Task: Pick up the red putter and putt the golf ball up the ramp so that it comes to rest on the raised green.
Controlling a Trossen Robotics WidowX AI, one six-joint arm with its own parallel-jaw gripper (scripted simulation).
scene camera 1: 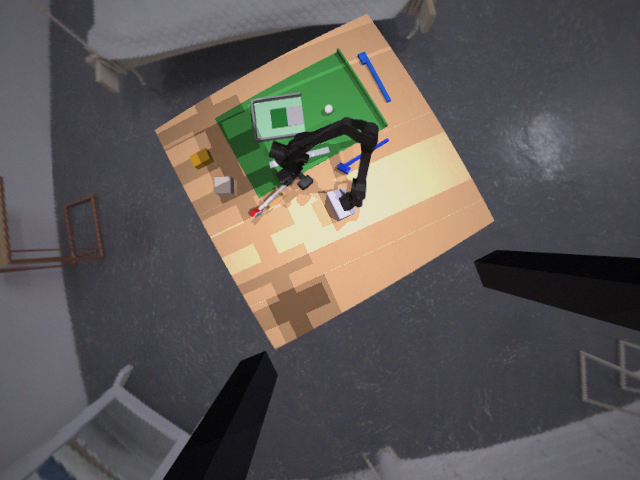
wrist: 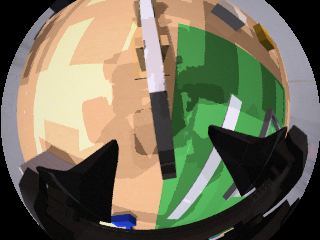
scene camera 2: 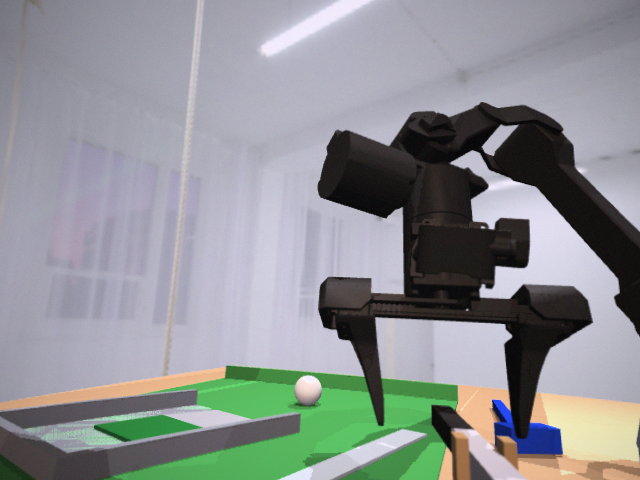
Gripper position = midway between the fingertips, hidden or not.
My gripper (scene camera 2: 449, 431) is open, holding nothing. Further things: a green mat (scene camera 2: 342, 419).
My gripper shows as well in the wrist view (wrist: 164, 137). The green mat is seen too in scene camera 1 (scene camera 1: 328, 82) and in the wrist view (wrist: 209, 69).
